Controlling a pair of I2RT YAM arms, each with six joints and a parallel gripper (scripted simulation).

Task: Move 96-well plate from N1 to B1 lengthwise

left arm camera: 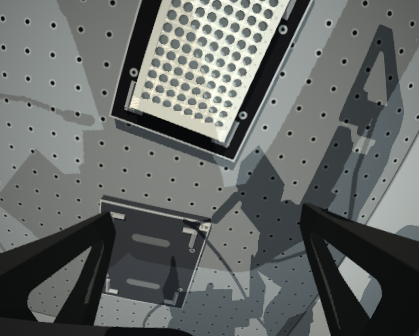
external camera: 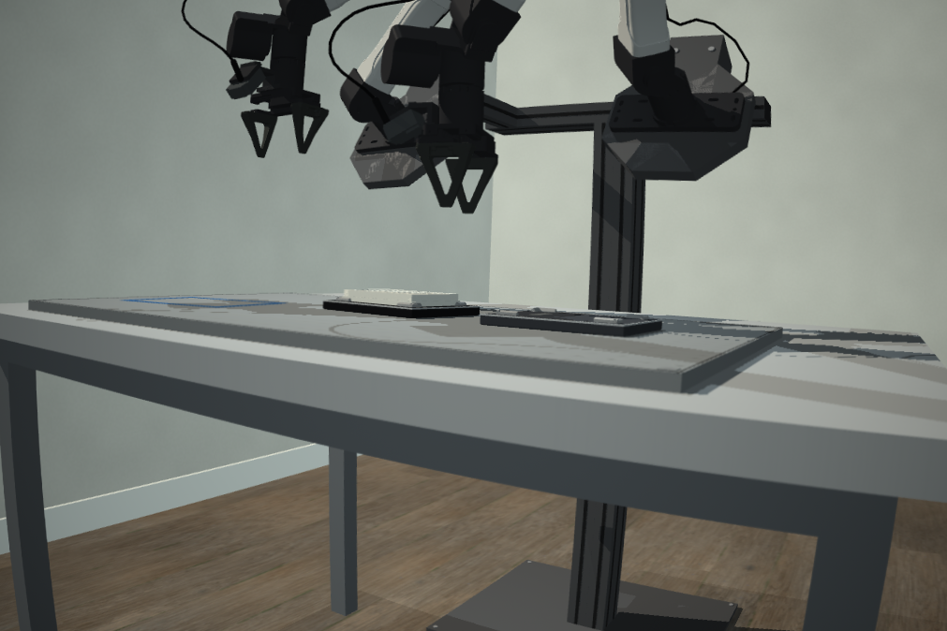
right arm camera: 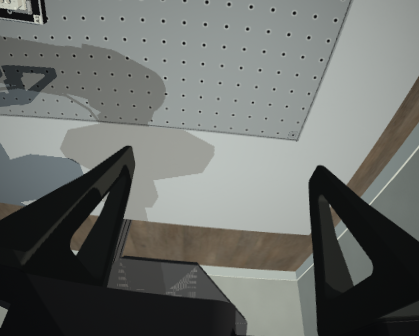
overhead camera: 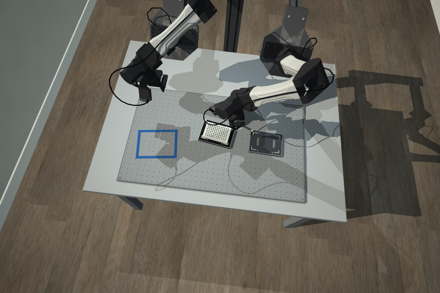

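Observation:
Right now my right hand is 50 mm short of the white 96-well plate, 300 mm to the right of it and 220 mm above it. From my right hand the other things lie so: grey nest N1 (60 mm ahead, 550 mm to the left, 230 mm below); then black nest (50 mm ahead, 300 mm to the left, 230 mm below).

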